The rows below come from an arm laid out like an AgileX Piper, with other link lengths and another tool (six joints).
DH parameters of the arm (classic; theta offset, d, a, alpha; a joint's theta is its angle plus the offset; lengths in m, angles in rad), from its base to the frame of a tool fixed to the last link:
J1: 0 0.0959 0 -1.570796
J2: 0.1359 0 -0.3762 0
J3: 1.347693 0 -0.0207 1.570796
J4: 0 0.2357 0 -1.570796
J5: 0 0 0 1.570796
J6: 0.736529 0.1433 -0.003 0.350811
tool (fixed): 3.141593 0.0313 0 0
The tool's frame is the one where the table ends.
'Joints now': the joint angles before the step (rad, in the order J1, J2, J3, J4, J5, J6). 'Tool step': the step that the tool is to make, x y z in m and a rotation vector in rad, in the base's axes. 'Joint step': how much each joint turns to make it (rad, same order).
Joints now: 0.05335 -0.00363 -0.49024 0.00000 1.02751 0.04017
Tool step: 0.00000 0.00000 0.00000 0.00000 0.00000 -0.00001
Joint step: -0.00001 0.00000 0.00000 0.00000 0.00000 0.00000
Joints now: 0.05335 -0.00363 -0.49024 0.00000 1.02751 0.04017
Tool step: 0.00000 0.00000 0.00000 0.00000 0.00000 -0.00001
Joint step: -0.00001 0.00000 0.00000 0.00000 0.00000 0.00000
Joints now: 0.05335 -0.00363 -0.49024 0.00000 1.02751 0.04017
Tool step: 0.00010 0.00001 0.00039 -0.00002 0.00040 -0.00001
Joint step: -0.00003 0.00142 -0.00100 0.00002 -0.00002 -0.00002
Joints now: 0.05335 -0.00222 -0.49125 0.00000 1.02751 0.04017
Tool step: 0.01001 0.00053 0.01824 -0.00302 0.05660 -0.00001
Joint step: 0.00002 0.10090 -0.04555 -0.00003 0.00133 0.00003
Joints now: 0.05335 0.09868 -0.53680 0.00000 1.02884 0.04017
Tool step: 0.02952 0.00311 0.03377 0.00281 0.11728 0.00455
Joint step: -0.00004 0.20983 -0.09200 0.01016 -0.00087 -0.00003
